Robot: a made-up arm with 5 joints. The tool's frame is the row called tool. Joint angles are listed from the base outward.
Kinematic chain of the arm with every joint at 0, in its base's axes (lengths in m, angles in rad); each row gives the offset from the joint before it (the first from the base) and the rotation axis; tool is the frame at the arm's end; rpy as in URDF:
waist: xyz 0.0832 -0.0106 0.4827 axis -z
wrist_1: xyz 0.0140 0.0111 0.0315 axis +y
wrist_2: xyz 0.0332 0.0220 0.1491 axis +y
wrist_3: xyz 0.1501 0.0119 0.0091 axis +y
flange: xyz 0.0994 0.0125 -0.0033 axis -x
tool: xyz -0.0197 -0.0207 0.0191 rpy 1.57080 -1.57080 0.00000
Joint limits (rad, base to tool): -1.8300..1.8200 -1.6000..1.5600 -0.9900..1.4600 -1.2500..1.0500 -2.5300..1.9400
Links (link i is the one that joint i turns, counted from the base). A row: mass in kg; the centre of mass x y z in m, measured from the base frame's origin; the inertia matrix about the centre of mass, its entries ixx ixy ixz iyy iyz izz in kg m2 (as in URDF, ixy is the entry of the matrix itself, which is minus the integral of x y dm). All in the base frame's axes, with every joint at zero. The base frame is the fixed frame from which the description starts. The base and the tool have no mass.
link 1: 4.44; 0.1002 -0.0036 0.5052; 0.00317 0 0 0.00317 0 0.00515
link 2: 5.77; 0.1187 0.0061 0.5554; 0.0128 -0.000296 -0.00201 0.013 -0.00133 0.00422
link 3: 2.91; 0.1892 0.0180 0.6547; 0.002 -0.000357 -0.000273 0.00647 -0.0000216 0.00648
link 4: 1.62; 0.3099 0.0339 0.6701; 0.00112 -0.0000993 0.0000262 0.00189 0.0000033 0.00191
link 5: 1.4; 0.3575 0.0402 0.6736; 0.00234 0 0 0.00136 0 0.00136
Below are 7 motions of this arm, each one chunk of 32 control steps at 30 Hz.
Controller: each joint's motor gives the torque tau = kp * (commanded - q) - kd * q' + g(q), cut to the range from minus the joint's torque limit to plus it. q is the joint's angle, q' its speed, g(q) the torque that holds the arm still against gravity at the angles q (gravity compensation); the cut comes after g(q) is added. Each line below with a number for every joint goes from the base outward.
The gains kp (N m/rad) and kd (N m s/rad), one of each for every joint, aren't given. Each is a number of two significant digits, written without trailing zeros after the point. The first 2 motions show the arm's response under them.
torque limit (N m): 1.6 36 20 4.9 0.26
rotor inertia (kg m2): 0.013 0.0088 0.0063 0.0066 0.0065
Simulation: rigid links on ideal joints. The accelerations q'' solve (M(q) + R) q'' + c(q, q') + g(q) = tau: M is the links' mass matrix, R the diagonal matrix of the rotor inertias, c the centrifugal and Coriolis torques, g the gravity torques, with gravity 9.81 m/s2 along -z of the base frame. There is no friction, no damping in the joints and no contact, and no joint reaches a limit. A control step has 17 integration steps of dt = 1/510 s. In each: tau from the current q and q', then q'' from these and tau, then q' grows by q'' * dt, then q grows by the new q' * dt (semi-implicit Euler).
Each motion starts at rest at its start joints. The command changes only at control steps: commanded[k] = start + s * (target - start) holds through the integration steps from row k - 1 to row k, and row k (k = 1, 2, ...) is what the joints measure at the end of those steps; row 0 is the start. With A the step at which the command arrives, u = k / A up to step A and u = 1 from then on. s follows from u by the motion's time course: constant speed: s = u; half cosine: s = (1 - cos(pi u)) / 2; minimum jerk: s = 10 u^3 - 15 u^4 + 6 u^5; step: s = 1 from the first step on.
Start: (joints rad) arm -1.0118 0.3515 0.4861 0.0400 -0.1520
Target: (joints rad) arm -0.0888 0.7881 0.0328 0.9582 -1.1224
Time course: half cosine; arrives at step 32
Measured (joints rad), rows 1 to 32:
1: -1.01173 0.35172 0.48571 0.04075 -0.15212
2: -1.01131 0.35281 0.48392 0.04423 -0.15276
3: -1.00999 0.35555 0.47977 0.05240 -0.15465
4: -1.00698 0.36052 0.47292 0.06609 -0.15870
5: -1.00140 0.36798 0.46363 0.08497 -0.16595
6: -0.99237 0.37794 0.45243 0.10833 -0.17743
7: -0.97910 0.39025 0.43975 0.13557 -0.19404
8: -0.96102 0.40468 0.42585 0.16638 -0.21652
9: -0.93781 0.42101 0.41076 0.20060 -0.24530
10: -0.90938 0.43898 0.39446 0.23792 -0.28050
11: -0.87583 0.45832 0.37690 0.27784 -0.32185
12: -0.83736 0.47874 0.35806 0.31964 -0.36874
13: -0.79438 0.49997 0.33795 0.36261 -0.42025
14: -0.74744 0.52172 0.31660 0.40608 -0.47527
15: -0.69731 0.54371 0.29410 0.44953 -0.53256
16: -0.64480 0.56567 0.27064 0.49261 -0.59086
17: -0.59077 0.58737 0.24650 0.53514 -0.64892
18: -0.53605 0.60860 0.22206 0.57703 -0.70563
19: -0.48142 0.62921 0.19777 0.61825 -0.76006
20: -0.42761 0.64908 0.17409 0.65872 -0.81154
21: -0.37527 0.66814 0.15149 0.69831 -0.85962
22: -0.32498 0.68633 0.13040 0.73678 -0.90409
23: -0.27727 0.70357 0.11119 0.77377 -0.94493
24: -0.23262 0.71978 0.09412 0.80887 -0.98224
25: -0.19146 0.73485 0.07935 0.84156 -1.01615
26: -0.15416 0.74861 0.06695 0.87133 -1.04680
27: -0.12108 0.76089 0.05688 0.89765 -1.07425
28: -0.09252 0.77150 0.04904 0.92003 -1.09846
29: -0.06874 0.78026 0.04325 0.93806 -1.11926
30: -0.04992 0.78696 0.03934 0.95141 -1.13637
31: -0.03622 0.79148 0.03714 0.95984 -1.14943
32: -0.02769 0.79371 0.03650 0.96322 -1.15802
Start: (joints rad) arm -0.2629 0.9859 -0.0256 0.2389 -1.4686
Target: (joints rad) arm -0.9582 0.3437 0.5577 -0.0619 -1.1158
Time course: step
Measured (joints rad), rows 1 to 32:
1: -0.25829 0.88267 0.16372 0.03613 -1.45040
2: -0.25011 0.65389 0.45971 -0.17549 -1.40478
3: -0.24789 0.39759 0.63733 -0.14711 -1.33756
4: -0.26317 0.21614 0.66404 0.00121 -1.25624
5: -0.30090 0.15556 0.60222 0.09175 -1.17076
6: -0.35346 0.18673 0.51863 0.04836 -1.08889
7: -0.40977 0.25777 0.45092 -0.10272 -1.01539
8: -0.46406 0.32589 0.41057 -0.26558 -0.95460
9: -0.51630 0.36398 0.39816 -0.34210 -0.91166
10: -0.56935 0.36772 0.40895 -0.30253 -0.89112
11: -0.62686 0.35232 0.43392 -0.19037 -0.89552
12: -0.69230 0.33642 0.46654 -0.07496 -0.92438
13: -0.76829 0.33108 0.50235 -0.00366 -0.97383
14: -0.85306 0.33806 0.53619 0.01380 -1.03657
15: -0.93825 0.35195 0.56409 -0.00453 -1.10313
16: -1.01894 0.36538 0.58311 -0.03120 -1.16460
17: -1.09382 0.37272 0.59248 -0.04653 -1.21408
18: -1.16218 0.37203 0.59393 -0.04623 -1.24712
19: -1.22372 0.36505 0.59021 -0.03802 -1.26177
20: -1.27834 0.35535 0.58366 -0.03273 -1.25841
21: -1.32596 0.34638 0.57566 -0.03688 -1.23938
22: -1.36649 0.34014 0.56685 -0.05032 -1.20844
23: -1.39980 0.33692 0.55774 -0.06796 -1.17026
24: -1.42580 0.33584 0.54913 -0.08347 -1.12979
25: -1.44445 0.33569 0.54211 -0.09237 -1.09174
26: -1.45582 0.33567 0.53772 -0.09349 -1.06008
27: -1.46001 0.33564 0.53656 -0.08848 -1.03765
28: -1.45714 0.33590 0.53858 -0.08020 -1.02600
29: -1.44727 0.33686 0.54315 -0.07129 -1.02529
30: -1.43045 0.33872 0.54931 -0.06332 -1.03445
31: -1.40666 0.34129 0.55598 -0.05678 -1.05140
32: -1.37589 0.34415 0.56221 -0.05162 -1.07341
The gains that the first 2 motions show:
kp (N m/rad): 21 66 21 6.1 1
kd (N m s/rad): 1.2 1.8 0.96 0.099 0.037
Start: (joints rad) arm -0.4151 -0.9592 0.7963 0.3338 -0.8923
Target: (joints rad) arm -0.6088 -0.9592 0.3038 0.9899 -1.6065
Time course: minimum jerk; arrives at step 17
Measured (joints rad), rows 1 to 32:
1: -0.41514 -0.95916 0.79611 0.33427 -0.89238
2: -0.41548 -0.95889 0.79461 0.33806 -0.89312
3: -0.41672 -0.95807 0.78949 0.35089 -0.89605
4: -0.41970 -0.95655 0.77819 0.37883 -0.90379
5: -0.42534 -0.95440 0.75887 0.42507 -0.91974
6: -0.43443 -0.95193 0.73088 0.48843 -0.94757
7: -0.44745 -0.94956 0.69463 0.56403 -0.99045
8: -0.46444 -0.94779 0.65115 0.64519 -1.05026
9: -0.48484 -0.94705 0.60173 0.72529 -1.12705
10: -0.50761 -0.94760 0.54794 0.79885 -1.21864
11: -0.53128 -0.94959 0.49180 0.86190 -1.32073
12: -0.55427 -0.95299 0.43586 0.91189 -1.42728
13: -0.57514 -0.95765 0.38321 0.94758 -1.53118
14: -0.59281 -0.96324 0.33700 0.96900 -1.62505
15: -0.60667 -0.96921 0.29995 0.97738 -1.70216
16: -0.61652 -0.97473 0.27369 0.97533 -1.75722
17: -0.62254 -0.97875 0.25827 0.96698 -1.78721
18: -0.62521 -0.98019 0.25207 0.95793 -1.79196
19: -0.62514 -0.97856 0.25283 0.95334 -1.77415
20: -0.62294 -0.97430 0.25879 0.95562 -1.73876
21: -0.61929 -0.96851 0.26870 0.96413 -1.69218
22: -0.61492 -0.96241 0.28136 0.97634 -1.64137
23: -0.61056 -0.95704 0.29523 0.98926 -1.59294
24: -0.60685 -0.95300 0.30855 1.00042 -1.55246
25: -0.60418 -0.95057 0.31958 1.00826 -1.52382
26: -0.60273 -0.94971 0.32703 1.01214 -1.50901
27: -0.60240 -0.95019 0.33029 1.01215 -1.50802
28: -0.60295 -0.95166 0.32946 1.00889 -1.51913
29: -0.60408 -0.95373 0.32528 1.00329 -1.53937
30: -0.60549 -0.95606 0.31884 0.99645 -1.56502
31: -0.60695 -0.95834 0.31139 0.98954 -1.59223
32: -0.60831 -0.96036 0.30411 0.98361 -1.61749

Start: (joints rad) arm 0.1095 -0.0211 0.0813 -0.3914 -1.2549
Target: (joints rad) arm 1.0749 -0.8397 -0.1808 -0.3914 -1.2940
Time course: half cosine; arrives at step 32
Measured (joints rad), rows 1 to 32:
1: 0.10965 -0.02145 0.08154 -0.39105 -1.25497
2: 0.11046 -0.02320 0.08255 -0.38926 -1.25535
3: 0.11272 -0.02767 0.08472 -0.38473 -1.25639
4: 0.11736 -0.03586 0.08785 -0.37702 -1.25846
5: 0.12533 -0.04824 0.09122 -0.36699 -1.26185
6: 0.13755 -0.06486 0.09382 -0.35656 -1.26664
7: 0.15488 -0.08550 0.09457 -0.34787 -1.27275
8: 0.17804 -0.10986 0.09252 -0.34250 -1.27986
9: 0.20764 -0.13767 0.08696 -0.34107 -1.28749
10: 0.24402 -0.16867 0.07756 -0.34333 -1.29500
11: 0.28727 -0.20263 0.06442 -0.34846 -1.30173
12: 0.33706 -0.23925 0.04800 -0.35545 -1.30696
13: 0.39259 -0.27818 0.02912 -0.36335 -1.31000
14: 0.45243 -0.31900 0.00872 -0.37138 -1.31027
15: 0.51448 -0.36119 -0.01219 -0.37894 -1.30727
16: 0.57607 -0.40422 -0.03276 -0.38560 -1.30080
17: 0.63435 -0.44756 -0.05235 -0.39111 -1.29103
18: 0.68676 -0.49066 -0.07062 -0.39541 -1.27869
19: 0.73153 -0.53307 -0.08749 -0.39863 -1.26508
20: 0.76899 -0.57448 -0.10304 -0.40105 -1.25217
21: 0.80147 -0.61467 -0.11759 -0.40307 -1.24224
22: 0.83201 -0.65331 -0.13161 -0.40522 -1.23706
23: 0.86277 -0.68988 -0.14550 -0.40809 -1.23728
24: 0.89413 -0.72378 -0.15931 -0.41203 -1.24227
25: 0.92505 -0.75453 -0.17271 -0.41693 -1.25052
26: 0.95416 -0.78187 -0.18517 -0.42213 -1.26029
27: 0.98048 -0.80569 -0.19620 -0.42672 -1.27003
28: 1.00349 -0.82586 -0.20549 -0.42997 -1.27853
29: 1.02294 -0.84218 -0.21293 -0.43170 -1.28502
30: 1.03866 -0.85441 -0.21848 -0.43219 -1.28906
31: 1.05048 -0.86231 -0.22214 -0.43196 -1.29056
32: 1.05821 -0.86573 -0.22397 -0.43142 -1.28970

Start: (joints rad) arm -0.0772 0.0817 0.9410 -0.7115 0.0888
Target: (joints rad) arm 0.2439 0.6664 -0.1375 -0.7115 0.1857
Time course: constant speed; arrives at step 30
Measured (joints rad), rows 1 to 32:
1: -0.07759 0.08724 0.93545 -0.71143 0.08891
2: -0.07795 0.10291 0.91869 -0.70975 0.08951
3: -0.07690 0.12655 0.89082 -0.70453 0.09096
4: -0.07310 0.15332 0.85525 -0.69604 0.09345
5: -0.06593 0.17915 0.81613 -0.68736 0.09688
6: -0.05552 0.20206 0.77647 -0.68237 0.10097
7: -0.04252 0.22192 0.73739 -0.68334 0.10537
8: -0.02778 0.23968 0.69856 -0.68988 0.10983
9: -0.01214 0.25647 0.65908 -0.69960 0.11419
10: 0.00375 0.27315 0.61839 -0.70960 0.11843
11: 0.01943 0.29019 0.57666 -0.71778 0.12263
12: 0.03459 0.30772 0.53463 -0.72324 0.12681
13: 0.04906 0.32574 0.49328 -0.72613 0.13101
14: 0.06276 0.34421 0.45341 -0.72710 0.13519
15: 0.07564 0.36314 0.41540 -0.72677 0.13926
16: 0.08769 0.38255 0.37923 -0.72551 0.14312
17: 0.09896 0.40245 0.34457 -0.72347 0.14668
18: 0.10950 0.42278 0.31098 -0.72071 0.14987
19: 0.11944 0.44345 0.27801 -0.71741 0.15267
20: 0.12889 0.46431 0.24530 -0.71385 0.15508
21: 0.13801 0.48522 0.21256 -0.71044 0.15717
22: 0.14692 0.50602 0.17956 -0.70755 0.15903
23: 0.15576 0.52659 0.14611 -0.70543 0.16081
24: 0.16465 0.54686 0.11207 -0.70420 0.16265
25: 0.17366 0.56679 0.07733 -0.70381 0.16468
26: 0.18289 0.58637 0.04187 -0.70416 0.16704
27: 0.19237 0.60563 0.00572 -0.70509 0.16981
28: 0.20215 0.62462 -0.03101 -0.70642 0.17303
29: 0.21225 0.64340 -0.06819 -0.70799 0.17668
30: 0.22266 0.66206 -0.10566 -0.70967 0.18072
31: 0.23351 0.67460 -0.13290 -0.71184 0.18489
32: 0.24455 0.67721 -0.14374 -0.71342 0.18863

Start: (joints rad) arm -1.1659 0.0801 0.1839 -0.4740 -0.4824
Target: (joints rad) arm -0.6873 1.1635 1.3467 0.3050 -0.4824
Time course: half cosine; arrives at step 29
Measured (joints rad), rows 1 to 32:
1: -1.16588 0.08050 0.18387 -0.47440 -0.48231
2: -1.16576 0.08251 0.18387 -0.47623 -0.48181
3: -1.16530 0.08785 0.18439 -0.48013 -0.48037
4: -1.16410 0.09803 0.18649 -0.48525 -0.47741
5: -1.16161 0.11417 0.19172 -0.48904 -0.47247
6: -1.15722 0.13699 0.20183 -0.48805 -0.46538
7: -1.15030 0.16707 0.21848 -0.47906 -0.45629
8: -1.14024 0.20493 0.24298 -0.46002 -0.44575
9: -1.12643 0.25100 0.27623 -0.43035 -0.43460
10: -1.10828 0.30546 0.31873 -0.39081 -0.42386
11: -1.08512 0.36795 0.37063 -0.34296 -0.41455
12: -1.05627 0.43743 0.43180 -0.28866 -0.40760
13: -1.02108 0.51199 0.50177 -0.22973 -0.40377
14: -0.97923 0.58898 0.57966 -0.16776 -0.40373
15: -0.93129 0.66512 0.66403 -0.10415 -0.40822
16: -0.87955 0.73690 0.75271 -0.04017 -0.41820
17: -0.82770 0.80123 0.84298 0.02284 -0.43442
18: -0.77984 0.85642 0.93157 0.08340 -0.45673
19: -0.74130 0.90293 1.01469 0.13968 -0.48403
20: -0.71729 0.94313 1.08899 0.18937 -0.51389
21: -0.71112 0.98019 1.15245 0.23026 -0.54274
22: -0.71868 1.01667 1.20555 0.26072 -0.56588
23: -0.73127 1.05308 1.25003 0.28155 -0.57939
24: -0.74195 1.08757 1.28731 0.29618 -0.58173
25: -0.74674 1.11743 1.31828 0.30874 -0.57354
26: -0.74444 1.14081 1.34342 0.32171 -0.55712
27: -0.73599 1.15726 1.36305 0.33499 -0.53568
28: -0.72360 1.16720 1.37733 0.34662 -0.51271
29: -0.71004 1.17118 1.38620 0.35426 -0.49138
30: -0.69780 1.17045 1.38957 0.35587 -0.47414
31: -0.68838 1.16764 1.38769 0.35015 -0.46229
32: -0.68232 1.16512 1.38127 0.33773 -0.45611

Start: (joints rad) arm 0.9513 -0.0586 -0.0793 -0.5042 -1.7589
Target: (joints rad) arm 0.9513 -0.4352 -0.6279 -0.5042 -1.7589
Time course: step
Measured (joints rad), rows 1 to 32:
1: 0.95790 -0.09667 -0.10764 -0.36938 -1.76530
2: 0.97465 -0.17710 -0.17981 -0.13476 -1.78056
3: 0.99732 -0.26529 -0.27287 -0.00966 -1.79892
4: 1.02107 -0.33925 -0.37617 -0.08207 -1.81487
5: 1.04290 -0.38683 -0.49488 -0.31284 -1.82387
6: 1.05551 -0.41885 -0.62322 -0.58227 -1.82073
7: 1.03215 -0.45979 -0.73067 -0.77181 -1.79984
8: 0.98078 -0.51672 -0.80233 -0.84032 -1.77244
9: 0.93503 -0.57425 -0.85602 -0.81178 -1.74879
10: 0.89634 -0.61589 -0.89965 -0.74427 -1.72855
11: 0.85758 -0.63518 -0.92614 -0.69453 -1.71125
12: 0.81573 -0.63217 -0.93032 -0.68534 -1.69730
13: 0.77021 -0.61068 -0.91341 -0.70161 -1.68695
14: 0.72332 -0.57706 -0.87945 -0.71066 -1.68034
15: 0.68340 -0.53825 -0.83335 -0.68598 -1.67869
16: 0.66801 -0.50027 -0.78038 -0.62191 -1.68649
17: 0.69587 -0.46662 -0.72502 -0.53578 -1.71064
18: 0.76840 -0.43688 -0.67007 -0.45576 -1.75279
19: 0.85194 -0.40630 -0.61754 -0.40153 -1.79949
20: 0.91634 -0.37453 -0.56792 -0.37472 -1.83508
21: 0.96122 -0.34710 -0.52270 -0.36376 -1.85505
22: 0.99141 -0.32860 -0.48524 -0.35541 -1.85953
23: 1.01140 -0.32093 -0.45901 -0.34395 -1.85096
24: 1.02322 -0.32322 -0.44642 -0.33318 -1.83249
25: 1.02664 -0.33289 -0.44823 -0.33194 -1.80739
26: 1.02099 -0.34718 -0.46347 -0.34751 -1.77918
27: 1.00834 -0.36439 -0.48987 -0.38097 -1.75222
28: 0.99186 -0.38374 -0.52447 -0.42675 -1.73036
29: 0.97502 -0.40502 -0.56385 -0.47586 -1.71618
30: 0.96048 -0.42776 -0.60457 -0.52008 -1.71048
31: 0.94905 -0.45066 -0.64357 -0.55495 -1.71218
32: 0.93990 -0.47177 -0.67834 -0.58004 -1.71908

